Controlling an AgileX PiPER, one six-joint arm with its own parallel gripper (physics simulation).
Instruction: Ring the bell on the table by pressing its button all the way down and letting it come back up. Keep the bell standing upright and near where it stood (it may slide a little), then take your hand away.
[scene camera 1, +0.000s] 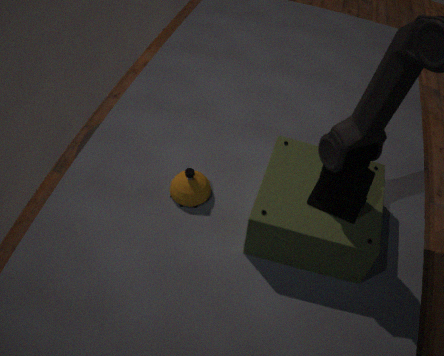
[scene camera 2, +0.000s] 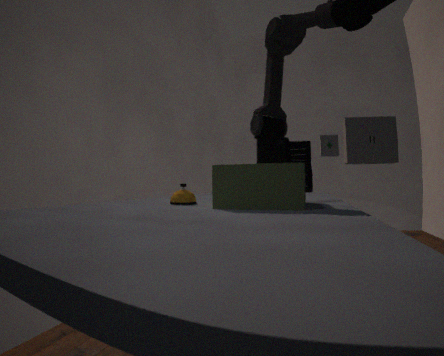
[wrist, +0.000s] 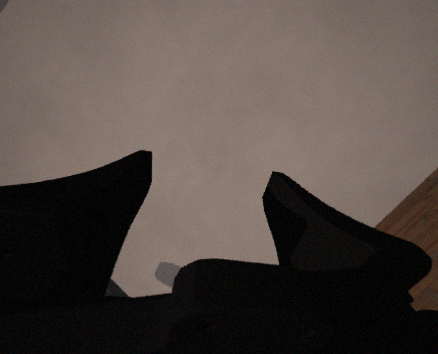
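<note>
A yellow dome bell (scene camera 1: 190, 191) (scene camera 2: 183, 197) stands upright on the grey table, left of the green block in both scene views. Its black button (scene camera 1: 189, 173) (scene camera 2: 183, 185) is up, and nothing touches it. My gripper (wrist: 211, 176) is open and empty, its two dark fingertips wide apart in the wrist view. The gripper's black body (scene camera 1: 342, 194) (scene camera 2: 272, 150) is well to the right of the bell. It overlaps the block's top in scene view 1 and is partly hidden behind the block in scene view 2. The fingertips are not discernible in the scene views. The bell does not show in the wrist view.
A large green block (scene camera 1: 292, 190) (scene camera 2: 257, 187), taller than the bell, stands on the table (scene camera 1: 125, 275) (scene camera 2: 250, 270) between the bell and the gripper's side. The table's far-left edge shows in scene view 1. Grey boxes (scene camera 2: 371, 140) (scene camera 2: 329, 145) are on the wall.
</note>
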